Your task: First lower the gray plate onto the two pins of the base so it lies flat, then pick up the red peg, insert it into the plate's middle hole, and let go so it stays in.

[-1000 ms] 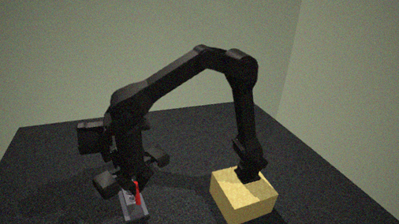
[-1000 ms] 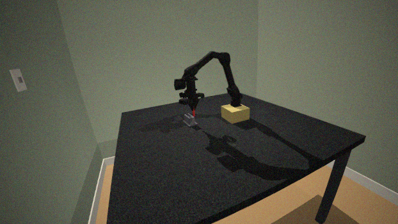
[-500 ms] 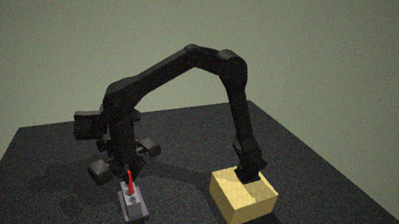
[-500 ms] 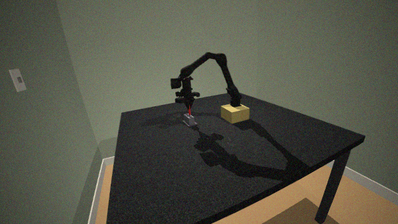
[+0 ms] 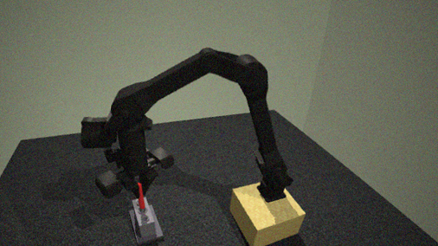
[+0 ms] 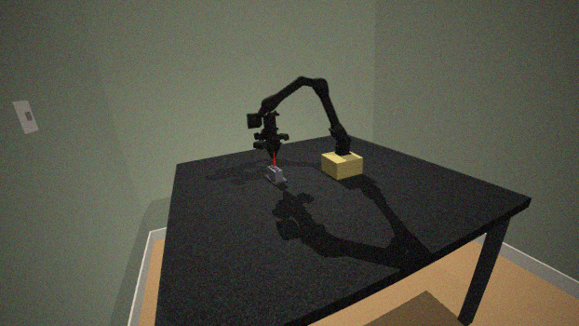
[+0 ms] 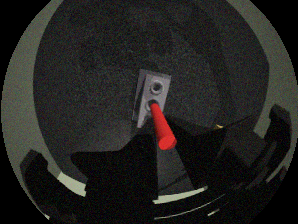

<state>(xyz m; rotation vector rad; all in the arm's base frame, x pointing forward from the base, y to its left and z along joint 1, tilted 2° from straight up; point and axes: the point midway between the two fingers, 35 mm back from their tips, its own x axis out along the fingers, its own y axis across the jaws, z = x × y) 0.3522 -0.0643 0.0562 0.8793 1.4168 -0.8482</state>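
The red peg is right at my gripper tip. The rest, counted from my gripper tip: base: 100 mm below; gray plate: 70 mm below.
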